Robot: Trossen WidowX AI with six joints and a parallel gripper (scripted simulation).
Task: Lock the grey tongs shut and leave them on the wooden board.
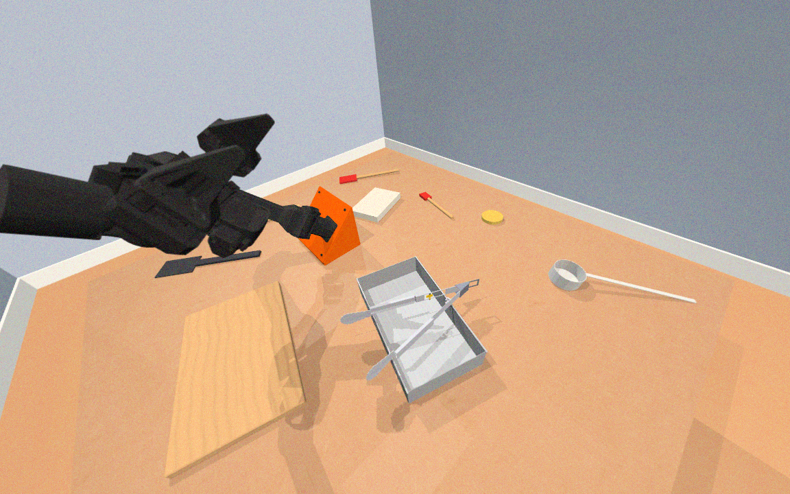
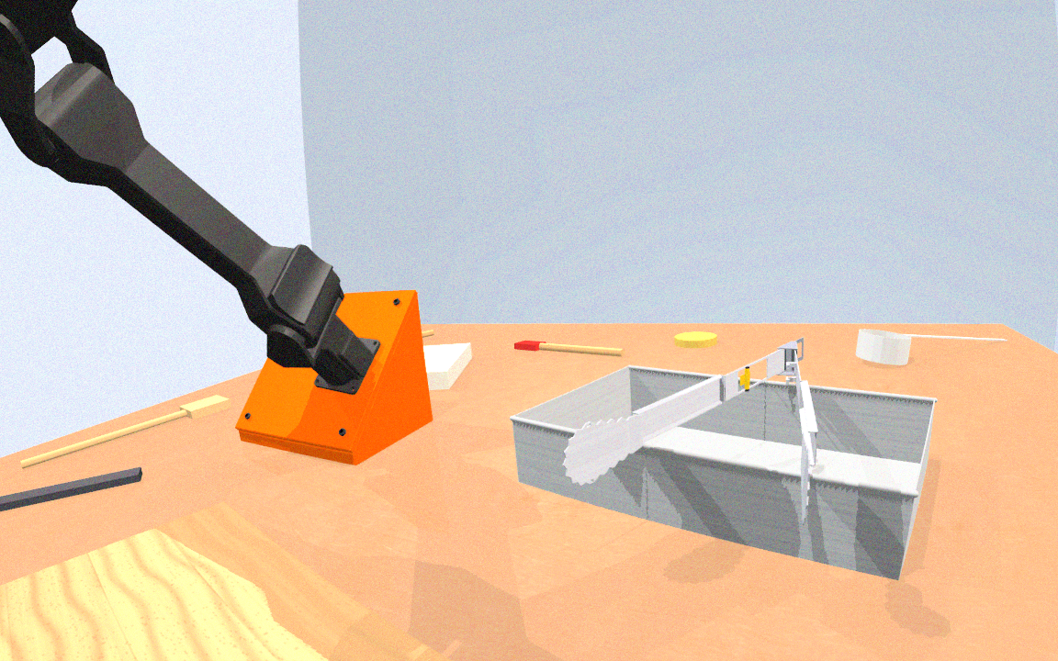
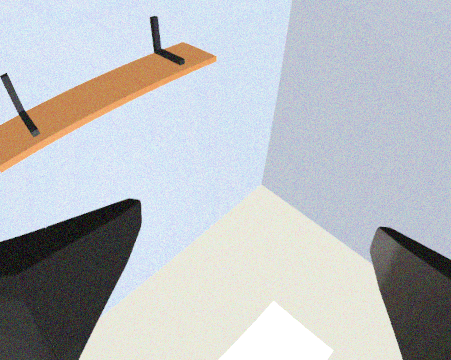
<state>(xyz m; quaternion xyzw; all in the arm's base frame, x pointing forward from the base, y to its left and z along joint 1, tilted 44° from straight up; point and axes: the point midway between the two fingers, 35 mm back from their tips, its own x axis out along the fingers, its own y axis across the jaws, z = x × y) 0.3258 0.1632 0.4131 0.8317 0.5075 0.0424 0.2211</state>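
Now: gripper tip 10 mm short of the grey roasting tin, 160 mm to the right of it and 460 mm above it. From my gripper tip the other things lie so: black flat tool (600 mm behind, 220 mm to the right, 490 mm below); then white block (470 mm behind, 390 mm to the left, 480 mm below); then wooden board (190 mm behind, 200 mm to the right, 480 mm below).
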